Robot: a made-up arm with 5 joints.
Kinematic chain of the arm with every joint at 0, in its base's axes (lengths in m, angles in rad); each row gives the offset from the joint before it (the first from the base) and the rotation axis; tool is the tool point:
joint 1: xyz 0 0 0.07 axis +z
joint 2: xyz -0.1 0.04 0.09 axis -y
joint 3: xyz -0.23 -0.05 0 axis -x
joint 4: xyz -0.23 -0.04 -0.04 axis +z
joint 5: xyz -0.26 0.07 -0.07 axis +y
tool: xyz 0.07 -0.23 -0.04
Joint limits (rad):
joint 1: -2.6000..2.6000
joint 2: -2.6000..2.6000
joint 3: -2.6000..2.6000
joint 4: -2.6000..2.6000
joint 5: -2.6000..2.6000
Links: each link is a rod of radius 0.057 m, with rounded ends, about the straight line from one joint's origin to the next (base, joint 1, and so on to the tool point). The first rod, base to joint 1, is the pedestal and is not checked.
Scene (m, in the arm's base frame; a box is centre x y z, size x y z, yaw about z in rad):
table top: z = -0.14
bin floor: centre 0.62 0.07 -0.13 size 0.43 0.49 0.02 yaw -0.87
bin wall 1: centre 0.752 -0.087 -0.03 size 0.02 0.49 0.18 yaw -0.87
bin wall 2: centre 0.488 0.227 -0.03 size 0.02 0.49 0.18 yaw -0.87
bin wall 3: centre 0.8 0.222 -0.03 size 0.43 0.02 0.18 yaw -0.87
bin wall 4: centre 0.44 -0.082 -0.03 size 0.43 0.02 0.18 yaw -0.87
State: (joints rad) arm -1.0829 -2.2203 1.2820 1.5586 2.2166
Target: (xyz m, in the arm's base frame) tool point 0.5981 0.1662 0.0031
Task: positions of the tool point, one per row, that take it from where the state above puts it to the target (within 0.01 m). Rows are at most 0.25 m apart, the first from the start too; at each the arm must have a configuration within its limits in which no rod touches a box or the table.
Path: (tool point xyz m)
1: -0.2335 -0.3541 0.3121
2: -0.3612 -0.2074 0.4018
3: -0.4160 -0.0041 0.4642
4: -0.3808 0.2153 0.4908
5: -0.2580 0.4059 0.4799
6: -0.0699 0.5287 0.4370
7: 0.1473 0.5599 0.3733
8: 0.3526 0.4962 0.3036
9: 0.5102 0.3543 0.2437
10: 0.5981 0.1662 0.2069
11: 0.6071 0.1715 0.1066
12: 0.5981 0.1662 0.0031

